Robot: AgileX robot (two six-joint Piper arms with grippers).
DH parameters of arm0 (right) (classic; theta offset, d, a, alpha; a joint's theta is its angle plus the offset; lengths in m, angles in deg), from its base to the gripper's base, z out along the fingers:
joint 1: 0 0.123 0 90
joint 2: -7.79 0 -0.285 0
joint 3: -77.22 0 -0.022 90
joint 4: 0 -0.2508 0 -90
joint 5: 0 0 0.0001 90
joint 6: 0 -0.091 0 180
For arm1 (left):
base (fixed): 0 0 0 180
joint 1: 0 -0.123 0 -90
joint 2: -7.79 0 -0.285 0
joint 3: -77.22 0 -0.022 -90
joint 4: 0 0.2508 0 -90
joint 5: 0 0 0.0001 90
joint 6: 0 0.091 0 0
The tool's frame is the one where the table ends.
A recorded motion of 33 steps. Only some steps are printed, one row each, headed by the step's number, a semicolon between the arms.
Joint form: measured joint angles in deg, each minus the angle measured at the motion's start. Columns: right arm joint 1, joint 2, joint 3, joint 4, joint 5, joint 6; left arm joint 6, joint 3, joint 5, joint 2, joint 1, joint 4.
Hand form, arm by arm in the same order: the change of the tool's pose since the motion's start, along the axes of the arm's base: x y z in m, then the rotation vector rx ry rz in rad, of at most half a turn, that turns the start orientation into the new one. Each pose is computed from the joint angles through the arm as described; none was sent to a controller.
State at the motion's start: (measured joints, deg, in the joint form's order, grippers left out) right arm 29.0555 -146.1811 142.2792 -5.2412 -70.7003 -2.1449; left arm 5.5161 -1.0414 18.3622 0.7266 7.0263 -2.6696
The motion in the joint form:
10: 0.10 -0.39 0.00 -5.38 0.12 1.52; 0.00 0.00 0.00 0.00 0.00 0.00
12: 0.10 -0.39 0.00 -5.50 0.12 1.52; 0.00 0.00 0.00 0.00 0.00 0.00
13: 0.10 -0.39 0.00 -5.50 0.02 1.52; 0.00 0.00 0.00 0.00 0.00 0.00
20: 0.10 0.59 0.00 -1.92 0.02 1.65; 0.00 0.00 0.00 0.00 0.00 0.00
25: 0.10 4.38 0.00 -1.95 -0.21 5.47; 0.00 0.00 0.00 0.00 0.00 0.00
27: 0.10 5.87 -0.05 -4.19 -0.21 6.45; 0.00 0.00 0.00 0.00 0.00 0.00
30: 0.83 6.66 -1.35 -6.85 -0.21 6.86; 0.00 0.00 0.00 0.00 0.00 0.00
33: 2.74 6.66 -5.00 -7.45 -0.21 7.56; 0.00 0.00 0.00 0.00 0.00 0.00
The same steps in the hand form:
10: -0.0038 0.0081 -0.0025 0.0734 0.0423 0.0276; 0.0000 0.0000 0.0000 0.0000 0.0000 0.0000
12: -0.0039 0.0082 -0.0025 0.0752 0.0433 0.0276; 0.0000 0.0000 0.0000 0.0000 0.0000 0.0000
13: -0.0040 0.0082 -0.0025 0.0744 0.0448 0.0279; 0.0000 0.0000 0.0000 0.0000 0.0000 0.0000
20: -0.0025 0.0030 0.0059 0.0270 -0.0005 0.0293; 0.0000 0.0000 0.0000 0.0000 0.0000 0.0000
25: -0.0080 -0.0001 0.0411 0.0379 -0.0733 0.0918; 0.0000 0.0000 0.0000 0.0000 0.0000 0.0000
27: -0.0123 0.0014 0.0551 0.0792 -0.0834 0.1100; 0.0000 0.0000 0.0000 0.0000 0.0000 0.0000
30: -0.0199 0.0093 0.0566 0.1153 -0.0565 0.1319; 0.0000 0.0000 0.0000 0.0000 0.0000 0.0000
33: -0.0320 0.0235 0.0387 0.0937 0.0031 0.1743; 0.0000 0.0000 0.0000 0.0000 0.0000 0.0000

